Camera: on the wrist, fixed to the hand. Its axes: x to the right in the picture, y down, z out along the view.
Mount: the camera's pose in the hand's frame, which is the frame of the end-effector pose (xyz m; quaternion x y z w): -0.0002 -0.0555 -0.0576 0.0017 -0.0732 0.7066 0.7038
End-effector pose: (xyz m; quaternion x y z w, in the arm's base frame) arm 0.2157 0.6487 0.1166 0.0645 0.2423 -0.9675 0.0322
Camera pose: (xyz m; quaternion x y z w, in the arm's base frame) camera 0.2170 0.7248 0.0921 0.1458 0.1210 -0.6633 0.7239
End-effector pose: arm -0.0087 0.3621 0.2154 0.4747 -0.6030 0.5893 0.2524
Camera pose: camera 0.0250 0.4250 0.2516 0.0484 0.7773 -0.5594 0.2837
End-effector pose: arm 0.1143 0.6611 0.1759 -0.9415 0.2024 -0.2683 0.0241
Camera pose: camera 0.1049 0.7157 0.2336 -0.5392 0.8055 -0.1032 0.2230
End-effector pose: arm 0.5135 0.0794 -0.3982 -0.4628 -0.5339 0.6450 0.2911
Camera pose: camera 0.5593 0.1178 -0.3451 0.6553 0.0690 -0.6944 0.2892
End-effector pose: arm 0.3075 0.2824 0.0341 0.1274 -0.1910 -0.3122 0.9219
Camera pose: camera 0.3030 0.2463 -0.0371 -0.0666 -0.2925 0.4227 0.8552
